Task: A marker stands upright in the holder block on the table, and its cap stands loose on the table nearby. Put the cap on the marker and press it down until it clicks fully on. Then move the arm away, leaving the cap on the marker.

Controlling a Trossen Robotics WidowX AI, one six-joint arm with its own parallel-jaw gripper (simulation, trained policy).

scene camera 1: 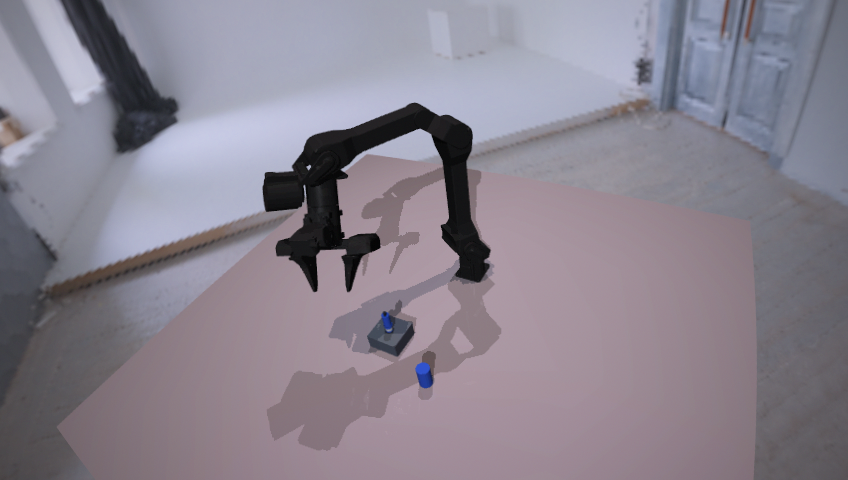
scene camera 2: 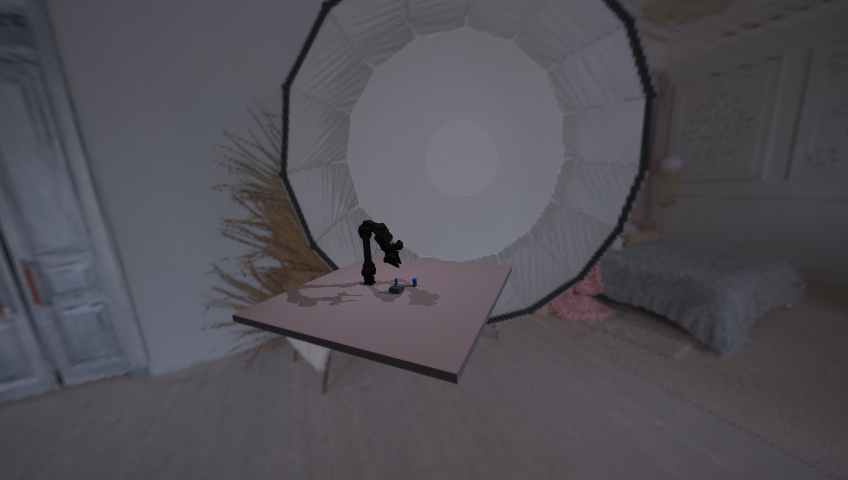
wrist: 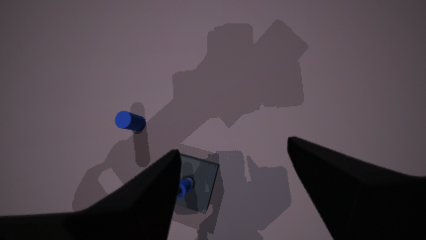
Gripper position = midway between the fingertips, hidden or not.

Observation:
In view: the gripper (scene camera 1: 331,291).
The gripper shows as well in the wrist view (wrist: 233,150).

